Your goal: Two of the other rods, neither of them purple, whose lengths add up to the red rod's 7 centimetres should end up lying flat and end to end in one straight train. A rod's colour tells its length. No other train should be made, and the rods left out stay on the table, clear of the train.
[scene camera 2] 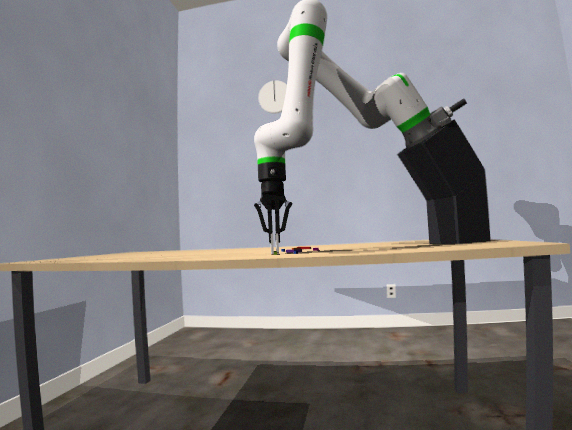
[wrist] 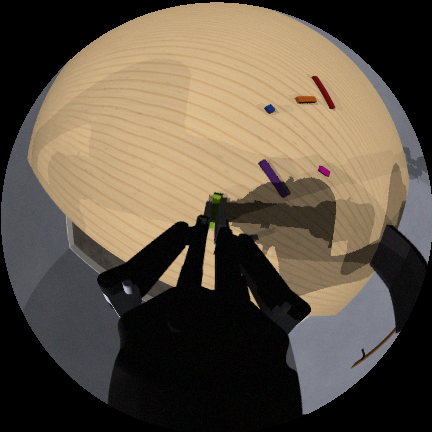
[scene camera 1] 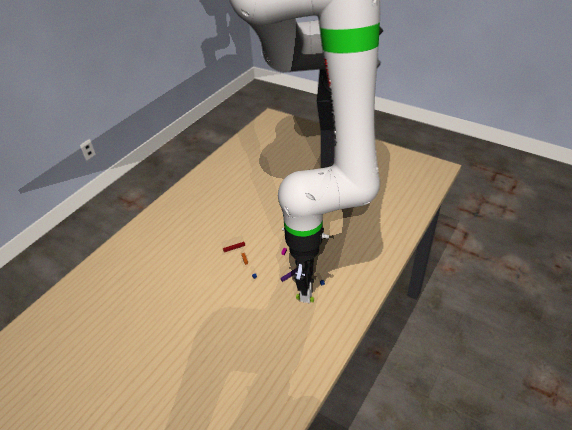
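Pixels of known places: gripper, fingertip midpoint: [scene camera 2: 275, 253] [wrist: 212, 211] [scene camera 1: 306, 298]; arm's base, origin of the base link: [scene camera 2: 424, 137].
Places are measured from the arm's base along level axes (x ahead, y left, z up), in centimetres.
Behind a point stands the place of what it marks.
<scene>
My gripper [scene camera 1: 305, 298] @(x 47.0, y 31.4, z -38.8 cm) [scene camera 2: 275, 252] @(x 47.0, y 31.4, z -38.8 cm) [wrist: 212, 211] @(x 47.0, y 31.4, z -38.8 cm) is shut on the lime green rod [scene camera 1: 312, 300] @(x 46.2, y 33.3, z -38.4 cm) [scene camera 2: 275, 253] @(x 45.8, y 33.3, z -38.6 cm) [wrist: 217, 197] @(x 48.1, y 29.3, z -38.0 cm), whose two ends stick out past the fingers, at or very near the table top. The red rod [scene camera 1: 234, 247] @(x 50.1, y 1.8, z -38.3 cm) [wrist: 323, 92] @(x 49.8, y 2.0, z -38.3 cm) lies at the left in scene camera 1. The orange rod [scene camera 1: 245, 258] @(x 50.5, y 8.1, z -38.0 cm) [wrist: 306, 99] @(x 50.4, y 8.0, z -38.0 cm) lies near it, apart. A small blue rod [scene camera 1: 254, 276] @(x 52.8, y 15.4, z -38.3 cm) [wrist: 270, 108] @(x 52.4, y 15.2, z -38.0 cm) lies beyond the orange one. The magenta rod [scene camera 1: 284, 251] @(x 39.9, y 13.9, z -38.2 cm) [wrist: 324, 171] @(x 39.9, y 13.8, z -38.0 cm) lies apart. The purple rod [scene camera 1: 287, 276] @(x 45.8, y 22.1, z -38.1 cm) [wrist: 273, 178] @(x 44.8, y 21.9, z -38.0 cm) lies beside the gripper, not touching the lime green rod.
A second small blue rod [scene camera 1: 322, 282] @(x 40.0, y 30.7, z -38.1 cm) lies right of the gripper in scene camera 1. The wooden table [scene camera 1: 150, 300] @(x 80.1, y 1.3, z -39.1 cm) [scene camera 2: 150, 257] @(x 95.2, y 40.9, z -39.0 cm) [wrist: 135, 110] @(x 67.0, y 28.1, z -39.0 cm) bears the rods. The table's right edge runs beyond the second blue rod. The arm's black pedestal [scene camera 2: 457, 190] @(x -9.5, y 3.1, z -20.7 cm) stands at the table's far end.
</scene>
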